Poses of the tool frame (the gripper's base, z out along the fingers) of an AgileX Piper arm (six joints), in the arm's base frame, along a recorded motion.
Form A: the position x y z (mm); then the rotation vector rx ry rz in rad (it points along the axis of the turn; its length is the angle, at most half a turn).
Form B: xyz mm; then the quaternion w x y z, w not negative. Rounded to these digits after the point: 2 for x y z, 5 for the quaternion.
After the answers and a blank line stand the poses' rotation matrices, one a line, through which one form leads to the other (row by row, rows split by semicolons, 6 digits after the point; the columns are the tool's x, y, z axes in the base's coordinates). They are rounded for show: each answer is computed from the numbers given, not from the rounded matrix.
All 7 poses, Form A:
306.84, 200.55, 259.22, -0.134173, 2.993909, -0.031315
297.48, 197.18, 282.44, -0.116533, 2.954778, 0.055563
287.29, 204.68, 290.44, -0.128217, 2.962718, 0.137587
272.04, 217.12, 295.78, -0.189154, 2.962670, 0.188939
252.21, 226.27, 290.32, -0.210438, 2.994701, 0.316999
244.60, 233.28, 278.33, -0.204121, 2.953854, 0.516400
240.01, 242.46, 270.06, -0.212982, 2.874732, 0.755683
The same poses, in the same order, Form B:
306.84, 200.55, 259.22, 0.07219, -0.04465, 0.99634, -0.01042
297.48, 197.18, 282.44, 0.09187, -0.03923, 0.99482, 0.01871
287.29, 204.68, 290.44, 0.08635, -0.04303, 0.99426, 0.04617
272.04, 217.12, 295.78, 0.08335, -0.06337, 0.99249, 0.06329
252.21, 226.27, 290.32, 0.06137, -0.06958, 0.99016, 0.10481
244.60, 233.28, 278.33, 0.06795, -0.06776, 0.98051, 0.17142
240.01, 242.46, 270.06, 0.08070, -0.07124, 0.96152, 0.25276

-0.985588 -0.087470 0.144791; -0.090480 0.995795 -0.014319; -0.142930 -0.027213 -0.989359
-0.980042 -0.081500 0.181317; -0.074626 0.996221 0.044429; -0.184253 0.030012 -0.982421
-0.981385 -0.093537 0.167732; -0.077590 0.992033 0.099247; -0.175679 0.084386 -0.980824
-0.978077 -0.136331 0.157417; -0.115230 0.983957 0.136200; -0.173460 0.115075 -0.978095
-0.982785 -0.150651 0.106946; -0.124922 0.968347 0.216099; -0.136117 0.199019 -0.970497
-0.981584 -0.156168 0.110018; -0.109578 0.932051 0.345359; -0.156476 0.326944 -0.931999
-0.976826 -0.177787 0.119178; -0.096197 0.862079 0.497560; -0.191201 0.474565 -0.859203

